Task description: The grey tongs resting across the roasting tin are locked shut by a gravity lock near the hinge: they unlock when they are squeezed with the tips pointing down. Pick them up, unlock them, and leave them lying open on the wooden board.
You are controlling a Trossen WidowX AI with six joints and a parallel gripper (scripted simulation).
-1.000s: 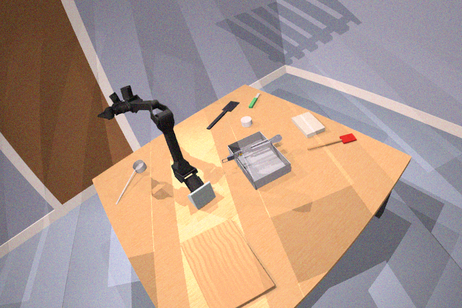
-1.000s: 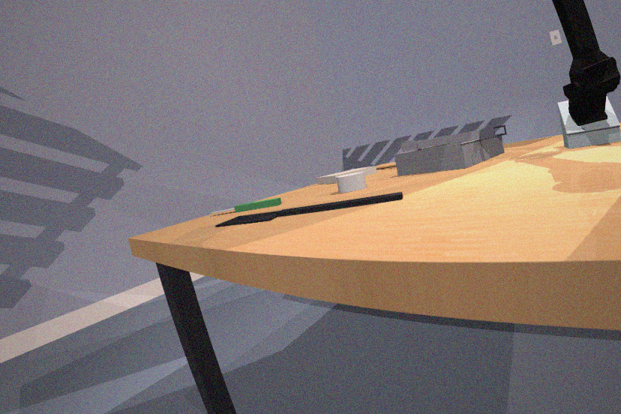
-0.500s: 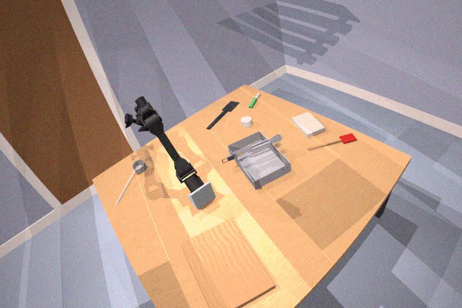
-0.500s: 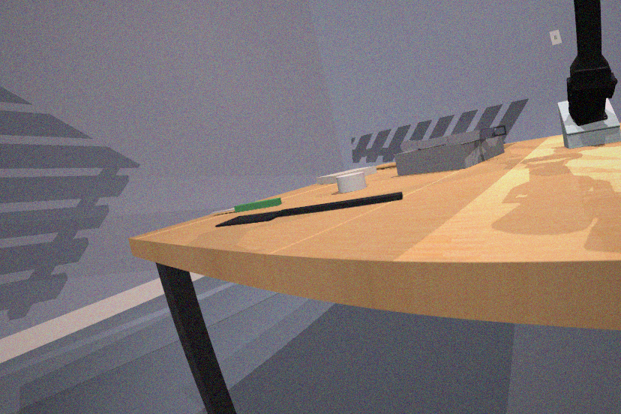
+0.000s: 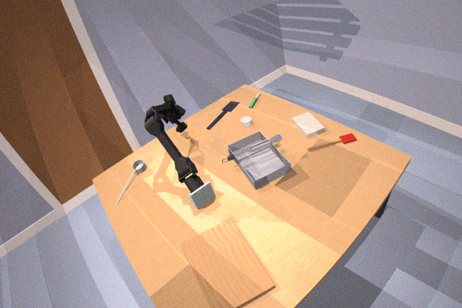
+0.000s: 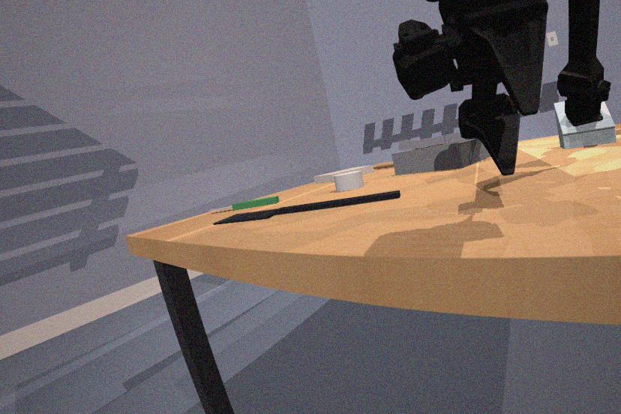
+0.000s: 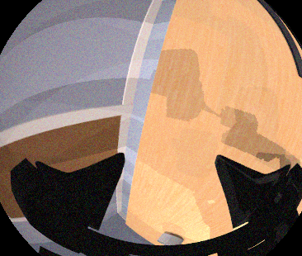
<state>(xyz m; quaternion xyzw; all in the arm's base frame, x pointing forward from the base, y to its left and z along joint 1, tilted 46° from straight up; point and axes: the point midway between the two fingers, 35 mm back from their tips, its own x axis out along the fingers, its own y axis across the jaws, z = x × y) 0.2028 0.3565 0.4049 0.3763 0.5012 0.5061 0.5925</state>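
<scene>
Now: gripper tip 610 mm to the left of the grey roasting tin, 130 mm short of it and 30 mm above it. Round my gripper tip: green-handled tool (560 mm ahead, 190 mm to the right, 50 mm below); black spatula (330 mm ahead, 110 mm to the right, 50 mm below); white round cup (330 mm to the right, 330 mm ahead, 40 mm below).
</scene>
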